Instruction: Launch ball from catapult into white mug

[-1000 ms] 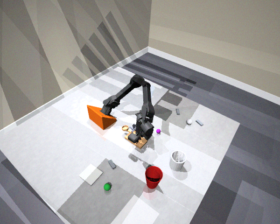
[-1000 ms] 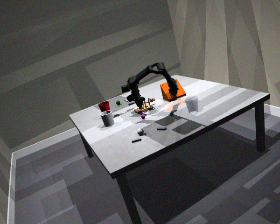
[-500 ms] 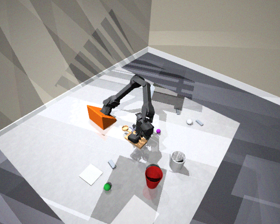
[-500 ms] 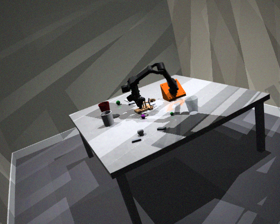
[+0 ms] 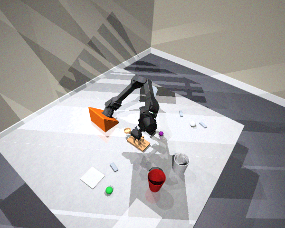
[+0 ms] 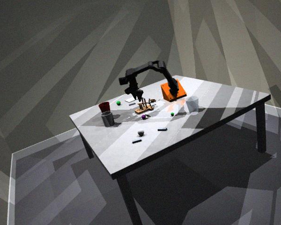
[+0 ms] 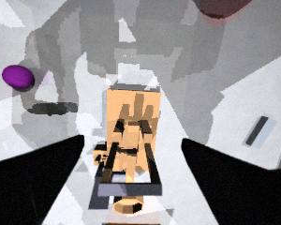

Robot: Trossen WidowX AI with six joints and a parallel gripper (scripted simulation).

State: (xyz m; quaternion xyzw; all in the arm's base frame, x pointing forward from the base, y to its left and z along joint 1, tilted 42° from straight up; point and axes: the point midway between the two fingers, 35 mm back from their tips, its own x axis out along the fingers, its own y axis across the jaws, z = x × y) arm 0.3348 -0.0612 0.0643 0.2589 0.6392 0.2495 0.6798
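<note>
My gripper tip is now 160 mm to the right of the purple ball, 80 mm above it and 40 mm short of it. From my gripper tip the other things lie so: red cup 240 mm ahead, 190 mm to the right, 70 mm below; white mug 280 mm ahead, 70 mm below, 10 mm to the left; catapult 70 mm behind, 50 mm below, 20 mm to the left.
</note>
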